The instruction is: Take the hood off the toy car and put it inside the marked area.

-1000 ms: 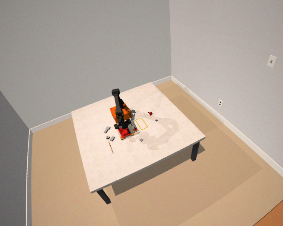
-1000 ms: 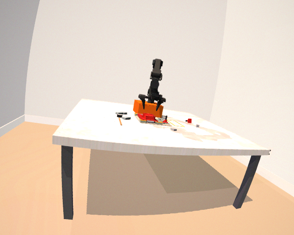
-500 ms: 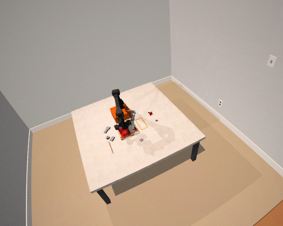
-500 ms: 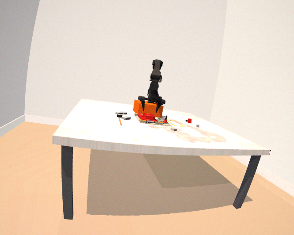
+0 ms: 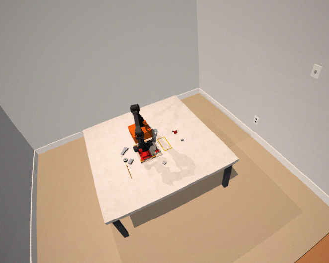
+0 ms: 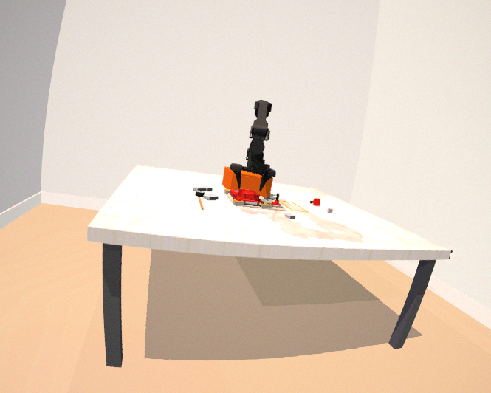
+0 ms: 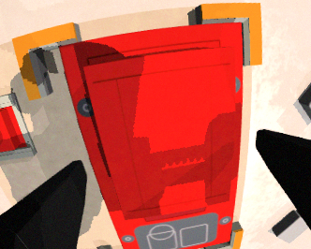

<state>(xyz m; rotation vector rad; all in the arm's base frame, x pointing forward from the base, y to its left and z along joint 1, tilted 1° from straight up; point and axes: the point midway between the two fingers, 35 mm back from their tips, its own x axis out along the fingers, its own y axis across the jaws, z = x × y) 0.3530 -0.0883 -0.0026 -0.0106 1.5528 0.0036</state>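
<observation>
My gripper tip is 20 mm above the red hood. Round my gripper tip: wheel (40 mm behind, 200 mm to the right, 50 mm below); thin stick (110 mm ahead, 210 mm to the right, 50 mm below).
</observation>
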